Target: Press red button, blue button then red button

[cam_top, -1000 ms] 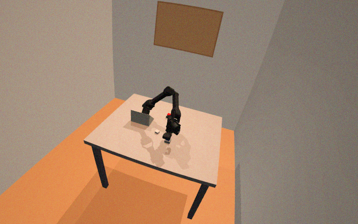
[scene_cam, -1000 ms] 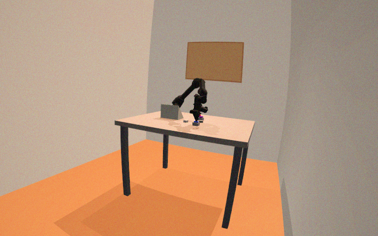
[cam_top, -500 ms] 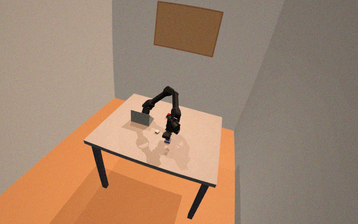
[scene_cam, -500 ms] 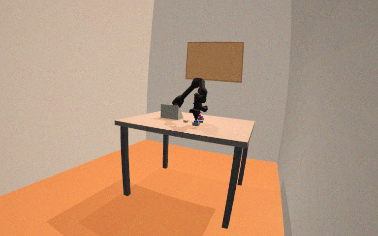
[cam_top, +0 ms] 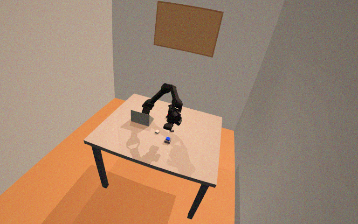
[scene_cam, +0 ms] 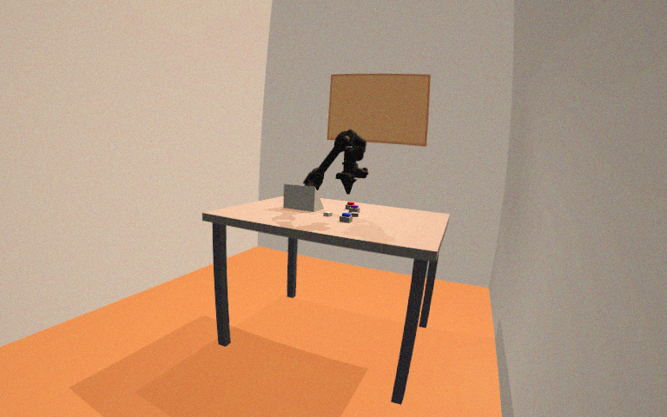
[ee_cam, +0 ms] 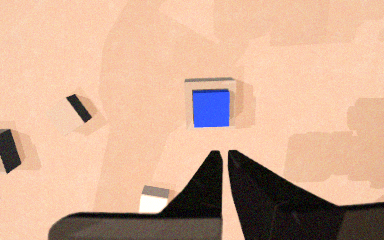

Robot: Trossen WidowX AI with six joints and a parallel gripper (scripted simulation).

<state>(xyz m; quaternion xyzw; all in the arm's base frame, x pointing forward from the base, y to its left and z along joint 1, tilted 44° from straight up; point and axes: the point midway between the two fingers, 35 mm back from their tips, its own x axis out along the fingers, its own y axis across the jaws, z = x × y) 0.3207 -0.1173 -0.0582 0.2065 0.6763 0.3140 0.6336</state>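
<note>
Right now the red button is 320 mm to the left of my gripper tip, 140 mm behind it and 100 mm below it. Round my gripper tip: blue button: 100 mm below; purple button: 250 mm to the left, 100 mm below, 80 mm behind.
</note>
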